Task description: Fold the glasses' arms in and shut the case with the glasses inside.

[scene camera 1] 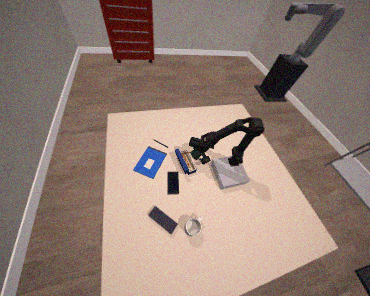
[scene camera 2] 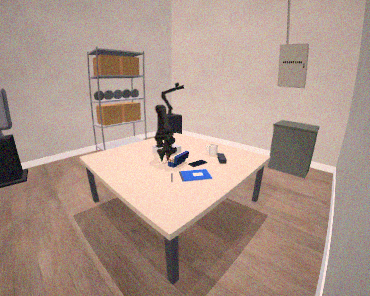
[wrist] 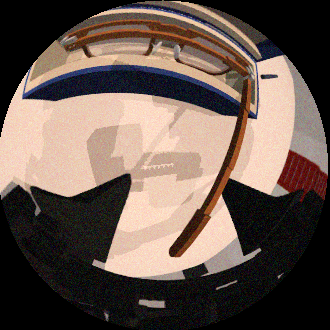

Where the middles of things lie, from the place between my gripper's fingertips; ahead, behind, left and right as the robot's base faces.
Scene:
Now: the brown glasses [wrist: 134, 36] 50 mm ahead of my hand, 50 mm to the left of it and 30 mm above it.

